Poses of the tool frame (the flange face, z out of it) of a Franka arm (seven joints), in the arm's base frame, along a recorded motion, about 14 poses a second.
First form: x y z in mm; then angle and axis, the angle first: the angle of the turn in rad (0 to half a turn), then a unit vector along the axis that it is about.
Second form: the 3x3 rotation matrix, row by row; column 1 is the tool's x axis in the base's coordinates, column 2 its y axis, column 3 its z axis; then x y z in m. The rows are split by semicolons. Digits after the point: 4 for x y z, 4 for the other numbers.
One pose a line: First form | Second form
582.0, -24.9, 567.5, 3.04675, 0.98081, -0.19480, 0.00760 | 0.9242, -0.3820, -0.0036; -0.3805, -0.9198, -0.0958; 0.0333, 0.0899, -0.9954; 0.5820, -0.0249, 0.5675
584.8, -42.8, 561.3, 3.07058, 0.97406, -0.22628, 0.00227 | 0.8977, -0.4404, -0.0116; -0.4401, -0.8952, -0.0701; 0.0205, 0.0681, -0.9975; 0.5848, -0.0428, 0.5613
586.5, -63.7, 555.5, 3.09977, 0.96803, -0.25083, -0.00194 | 0.8742, -0.4853, -0.0142; -0.4855, -0.8733, -0.0395; 0.0067, 0.0414, -0.9991; 0.5865, -0.0637, 0.5555
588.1, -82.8, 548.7, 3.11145, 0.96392, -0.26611, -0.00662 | 0.8583, -0.5127, -0.0208; -0.5131, -0.8579, -0.0255; -0.0047, 0.0326, -0.9995; 0.5881, -0.0828, 0.5487
